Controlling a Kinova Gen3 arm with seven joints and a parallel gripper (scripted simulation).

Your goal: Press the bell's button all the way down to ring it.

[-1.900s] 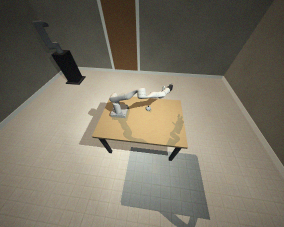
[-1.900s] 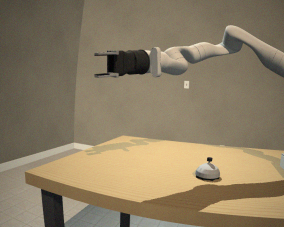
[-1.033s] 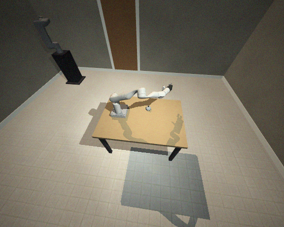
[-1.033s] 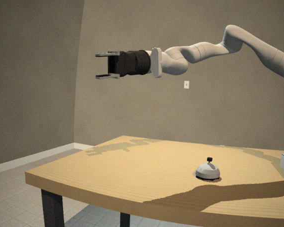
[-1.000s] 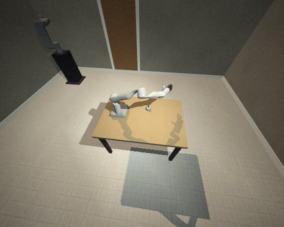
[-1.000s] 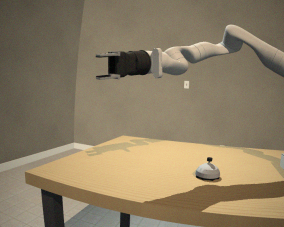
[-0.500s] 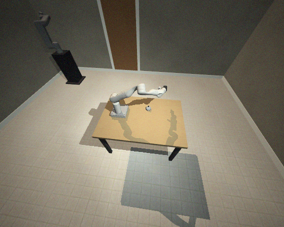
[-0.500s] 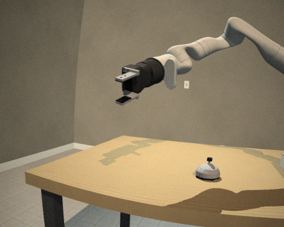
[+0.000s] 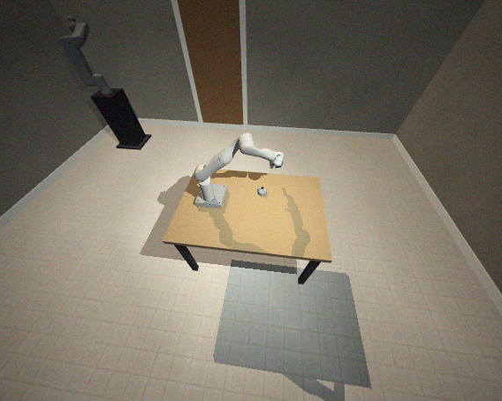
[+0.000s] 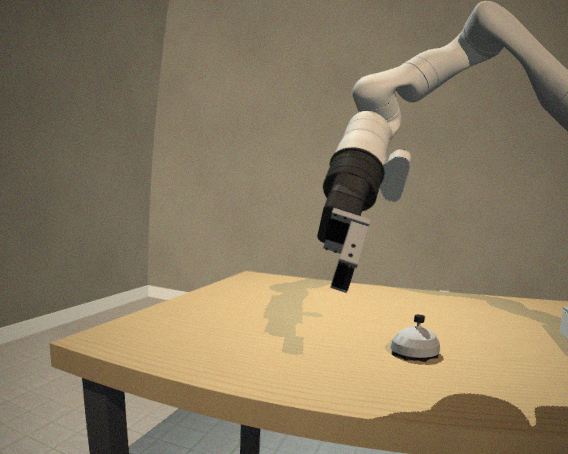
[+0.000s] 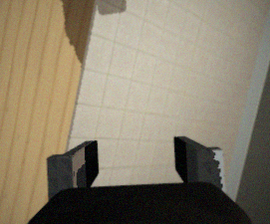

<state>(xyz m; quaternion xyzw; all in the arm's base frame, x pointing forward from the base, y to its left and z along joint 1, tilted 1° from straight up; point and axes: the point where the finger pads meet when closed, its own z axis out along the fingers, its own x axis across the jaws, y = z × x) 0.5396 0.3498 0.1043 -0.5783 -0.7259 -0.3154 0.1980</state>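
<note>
Right now the black button is 10 cm behind my hand, 20 cm to the right of it and 11 cm below it. Round my hand: grey dome bell: 10 cm behind, 20 cm to the right, 13 cm below.
</note>
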